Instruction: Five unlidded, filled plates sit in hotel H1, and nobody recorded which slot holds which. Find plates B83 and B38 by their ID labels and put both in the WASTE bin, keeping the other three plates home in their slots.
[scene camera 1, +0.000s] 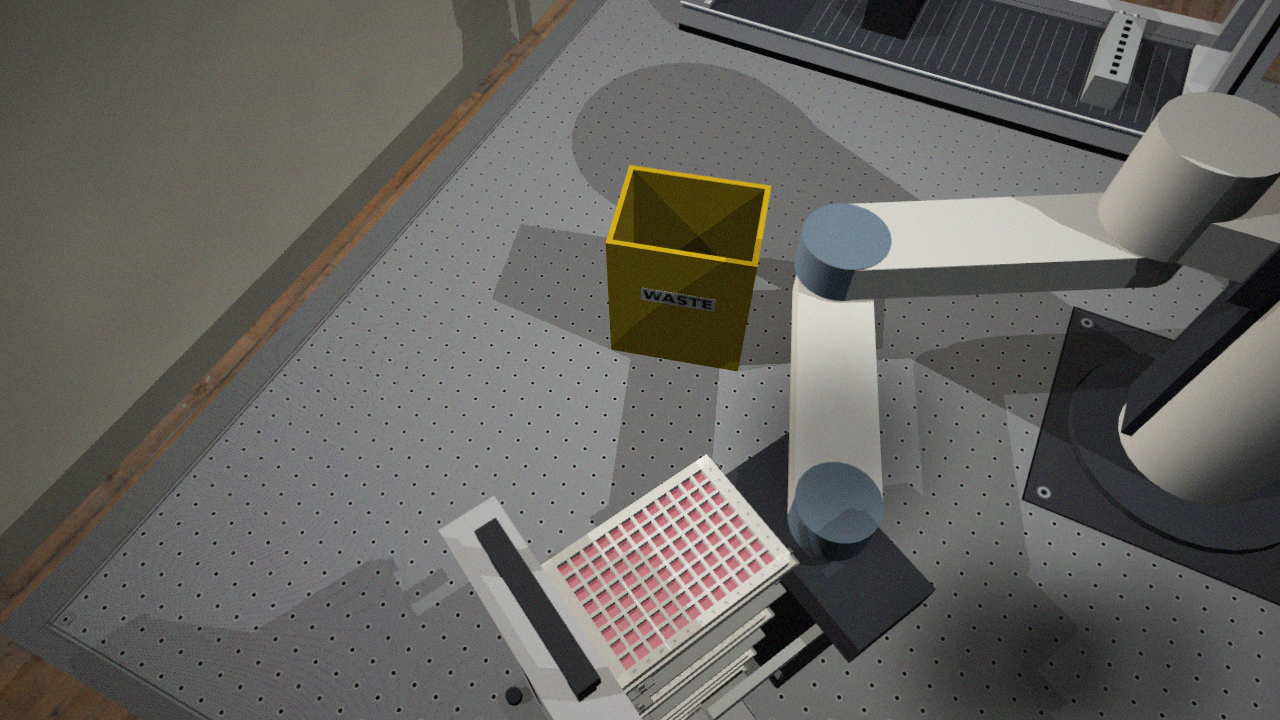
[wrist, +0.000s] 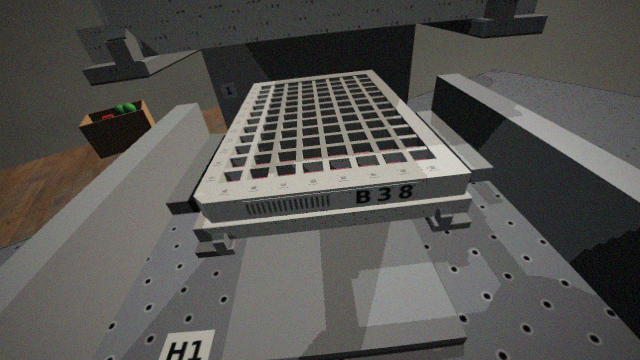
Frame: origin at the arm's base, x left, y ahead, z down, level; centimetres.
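Seen in the pictures: gripper, fingertip midpoint: (wrist: 318, 111); arm's base, origin of the base link: (scene camera 1: 1179, 451).
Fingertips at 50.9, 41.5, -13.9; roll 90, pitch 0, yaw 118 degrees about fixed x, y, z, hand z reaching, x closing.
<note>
Pixels of each thing's top centre, then the offset from my fingertips to it, as dx, dy, dz. "spot": a spot on its surface instead.
- Plate B38, middle of its top: (wrist: 317, 108) +1.2, +0.6, +0.4
- hotel H1, surface spot: (scene camera 1: 487, 537) spot: +6.6, +7.8, -34.2
- top plate, middle of its top: (scene camera 1: 666, 562) +1.2, +0.5, -26.2
- yellow WASTE bin, middle of its top: (scene camera 1: 690, 213) -41.0, +17.3, -7.4
- H1 sign, middle of its top: (wrist: 185, 351) +0.8, -10.7, +12.6
Plate B38 (wrist: 325, 125), white with dark wells and its ID on the front edge, sits level on the small ledges of hotel H1 (scene camera 1: 487, 537), beside the slot mark 1. My gripper (wrist: 318, 111) is shut on plate B38, with a pad against each long side. In the scene view its fingers reach in under the top plate (scene camera 1: 671, 573), which has pink wells and no readable ID. Edges of more plates (scene camera 1: 716, 667) show below it, their IDs unreadable. The yellow WASTE bin (scene camera 1: 675, 308) stands upright and open-topped behind the hotel. B83 cannot be identified.
The arm's forearm (scene camera 1: 832, 385) passes close to the right of the WASTE bin. A dark-decked instrument (scene camera 1: 984, 62) stands at the back right. An H1 sign (wrist: 185, 346) lies on the perforated table in front of the hotel. A box with green balls (wrist: 117, 130) stands on the floor beyond.
</note>
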